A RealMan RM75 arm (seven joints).
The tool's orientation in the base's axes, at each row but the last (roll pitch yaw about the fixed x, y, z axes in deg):
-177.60, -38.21, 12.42
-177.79, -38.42, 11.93
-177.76, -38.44, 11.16
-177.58, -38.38, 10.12
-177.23, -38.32, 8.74
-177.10, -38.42, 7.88
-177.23, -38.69, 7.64
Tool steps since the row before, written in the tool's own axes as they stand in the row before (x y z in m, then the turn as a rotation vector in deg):
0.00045, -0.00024, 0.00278, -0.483, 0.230, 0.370
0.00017, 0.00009, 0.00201, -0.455, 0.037, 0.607
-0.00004, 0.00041, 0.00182, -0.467, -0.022, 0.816
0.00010, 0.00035, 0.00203, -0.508, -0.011, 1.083
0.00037, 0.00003, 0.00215, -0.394, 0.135, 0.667
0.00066, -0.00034, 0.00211, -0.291, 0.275, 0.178
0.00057, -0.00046, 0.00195, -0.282, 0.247, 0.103
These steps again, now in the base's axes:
0.00194, 0.00079, -0.00190, -0.095, -0.240, -0.597
0.00136, 0.00027, -0.00147, 0.024, -0.009, -0.759
0.00115, -0.00012, -0.00146, 0.128, 0.080, -0.928
0.00137, -0.00002, -0.00154, 0.259, 0.104, -1.163
0.00159, 0.00032, -0.00146, 0.122, -0.085, -0.772
0.00174, 0.00069, -0.00123, -0.071, -0.278, -0.331
0.00156, 0.00077, -0.00115, -0.115, -0.259, -0.266

